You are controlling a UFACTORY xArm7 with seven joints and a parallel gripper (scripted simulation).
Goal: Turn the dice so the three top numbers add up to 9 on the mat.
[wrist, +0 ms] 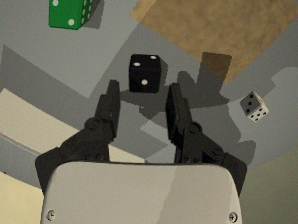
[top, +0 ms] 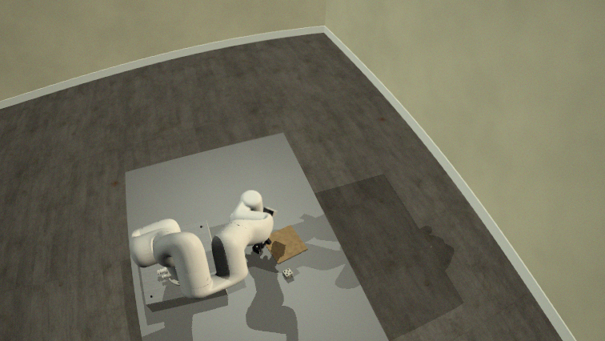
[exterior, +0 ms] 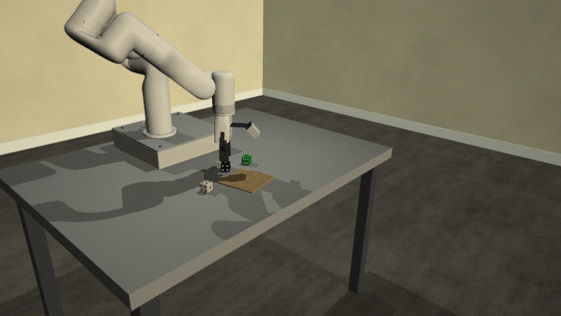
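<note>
Now: hand 50 mm above the black die. The rest, counted from my hand: green die 90 mm to the left, 50 mm below, 20 mm ahead; white die 150 mm to the right, 60 mm ahead, 50 mm below; tan mat 110 mm ahead, 60 mm below, 20 mm to the right.
</note>
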